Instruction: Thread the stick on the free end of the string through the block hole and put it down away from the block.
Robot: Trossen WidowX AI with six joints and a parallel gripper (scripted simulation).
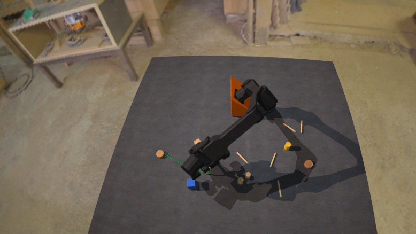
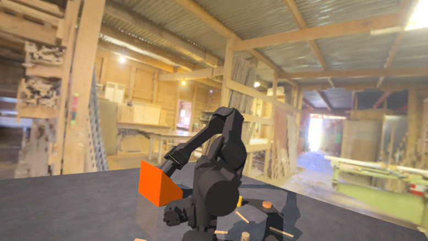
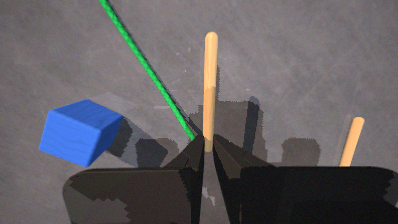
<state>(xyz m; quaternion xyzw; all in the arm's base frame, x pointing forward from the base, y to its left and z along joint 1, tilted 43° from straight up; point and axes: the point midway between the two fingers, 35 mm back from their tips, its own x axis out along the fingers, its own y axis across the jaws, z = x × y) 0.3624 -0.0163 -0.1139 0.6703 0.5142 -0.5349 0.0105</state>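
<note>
The wooden block is 130 mm behind my gripper tip, 90 mm to the right of it and 30 mm below it. The rest, counted from my gripper tip: blue cube (80 mm ahead, 70 mm to the right, 20 mm below); thin wooden stick (10 mm behind, 10 mm to the right); round wooden button (50 mm behind, 260 mm to the right, 30 mm below).
</note>
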